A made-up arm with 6 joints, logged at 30 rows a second.
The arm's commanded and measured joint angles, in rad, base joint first. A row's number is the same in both.
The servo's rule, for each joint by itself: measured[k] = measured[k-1] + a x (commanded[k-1-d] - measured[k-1]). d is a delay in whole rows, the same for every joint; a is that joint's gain. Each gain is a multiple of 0.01, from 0.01 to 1. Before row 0 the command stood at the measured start. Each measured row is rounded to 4 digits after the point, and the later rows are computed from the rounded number. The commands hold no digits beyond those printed.
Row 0, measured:
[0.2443, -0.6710, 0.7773, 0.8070, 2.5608, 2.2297]
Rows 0 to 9, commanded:
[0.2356, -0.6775, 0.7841, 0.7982, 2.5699, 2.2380]
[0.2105, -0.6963, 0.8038, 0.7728, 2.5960, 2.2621]
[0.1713, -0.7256, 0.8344, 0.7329, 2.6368, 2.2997]
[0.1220, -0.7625, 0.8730, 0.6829, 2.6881, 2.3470]
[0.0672, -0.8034, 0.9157, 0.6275, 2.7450, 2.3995]
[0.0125, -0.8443, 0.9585, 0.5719, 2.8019, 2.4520]
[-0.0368, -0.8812, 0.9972, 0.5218, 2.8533, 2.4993]
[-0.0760, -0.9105, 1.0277, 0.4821, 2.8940, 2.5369]
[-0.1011, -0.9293, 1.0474, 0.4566, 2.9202, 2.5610]
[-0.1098, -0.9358, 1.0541, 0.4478, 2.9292, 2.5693]
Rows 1 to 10, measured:
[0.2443, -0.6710, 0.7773, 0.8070, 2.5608, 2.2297]
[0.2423, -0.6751, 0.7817, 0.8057, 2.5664, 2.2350]
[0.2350, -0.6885, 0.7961, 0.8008, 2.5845, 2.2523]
[0.2203, -0.7119, 0.8210, 0.7906, 2.6164, 2.2826]
[0.1977, -0.7438, 0.8548, 0.7744, 2.6601, 2.3238]
[0.1677, -0.7813, 0.8944, 0.7524, 2.7119, 2.3722]
[0.1320, -0.8210, 0.9361, 0.7253, 2.7668, 2.4233]
[0.0932, -0.8589, 0.9758, 0.6948, 2.8196, 2.4719]
[0.0543, -0.8914, 1.0095, 0.6629, 2.8650, 2.5135]
[0.0186, -0.9153, 1.0341, 0.6320, 2.8987, 2.5439]
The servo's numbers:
d 1
a 0.23 0.63 0.65 0.15 0.61 0.64

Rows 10 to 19, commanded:
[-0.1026, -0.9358, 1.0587, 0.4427, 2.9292, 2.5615]
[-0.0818, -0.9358, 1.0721, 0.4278, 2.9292, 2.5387]
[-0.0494, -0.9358, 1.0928, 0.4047, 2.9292, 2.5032]
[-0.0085, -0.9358, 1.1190, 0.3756, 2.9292, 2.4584]
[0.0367, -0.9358, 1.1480, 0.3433, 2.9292, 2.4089]
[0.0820, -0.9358, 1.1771, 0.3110, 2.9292, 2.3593]
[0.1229, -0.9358, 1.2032, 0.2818, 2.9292, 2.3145]
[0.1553, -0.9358, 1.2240, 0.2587, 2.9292, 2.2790]
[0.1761, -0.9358, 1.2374, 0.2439, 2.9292, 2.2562]
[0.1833, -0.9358, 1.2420, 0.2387, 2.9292, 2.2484]
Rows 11 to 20, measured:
[-0.0109, -0.9282, 1.0471, 0.6044, 2.9173, 2.5602]
[-0.0320, -0.9330, 1.0546, 0.5801, 2.9246, 2.5610]
[-0.0435, -0.9348, 1.0660, 0.5573, 2.9274, 2.5467]
[-0.0449, -0.9354, 1.0834, 0.5344, 2.9285, 2.5189]
[-0.0365, -0.9357, 1.1065, 0.5106, 2.9289, 2.4802]
[-0.0197, -0.9358, 1.1335, 0.4855, 2.9291, 2.4346]
[0.0037, -0.9358, 1.1618, 0.4593, 2.9292, 2.3864]
[0.0311, -0.9358, 1.1887, 0.4327, 2.9292, 2.3404]
[0.0597, -0.9358, 1.2116, 0.4066, 2.9292, 2.3011]
[0.0865, -0.9358, 1.2284, 0.3822, 2.9292, 2.2724]

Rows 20 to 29, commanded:
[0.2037, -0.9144, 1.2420, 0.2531, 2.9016, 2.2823]
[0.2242, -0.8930, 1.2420, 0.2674, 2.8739, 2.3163]
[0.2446, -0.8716, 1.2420, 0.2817, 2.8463, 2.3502]
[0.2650, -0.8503, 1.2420, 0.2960, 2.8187, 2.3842]
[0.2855, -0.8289, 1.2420, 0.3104, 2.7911, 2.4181]
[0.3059, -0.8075, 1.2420, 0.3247, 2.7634, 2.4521]
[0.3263, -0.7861, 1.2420, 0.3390, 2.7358, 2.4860]
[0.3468, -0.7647, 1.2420, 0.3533, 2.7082, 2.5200]
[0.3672, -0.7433, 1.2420, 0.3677, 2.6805, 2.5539]
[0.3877, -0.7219, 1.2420, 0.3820, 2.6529, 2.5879]
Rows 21 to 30, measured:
[0.1088, -0.9358, 1.2372, 0.3607, 2.9292, 2.2570]
[0.1306, -0.9223, 1.2403, 0.3446, 2.9124, 2.2732]
[0.1521, -0.9038, 1.2414, 0.3330, 2.8889, 2.3008]
[0.1734, -0.8835, 1.2418, 0.3253, 2.8629, 2.3324]
[0.1945, -0.8626, 1.2419, 0.3209, 2.8359, 2.3656]
[0.2154, -0.8414, 1.2420, 0.3193, 2.8086, 2.3992]
[0.2362, -0.8200, 1.2420, 0.3201, 2.7810, 2.4331]
[0.2569, -0.7986, 1.2420, 0.3229, 2.7534, 2.4670]
[0.2776, -0.7772, 1.2420, 0.3275, 2.7258, 2.5009]
[0.2982, -0.7558, 1.2420, 0.3335, 2.6982, 2.5348]

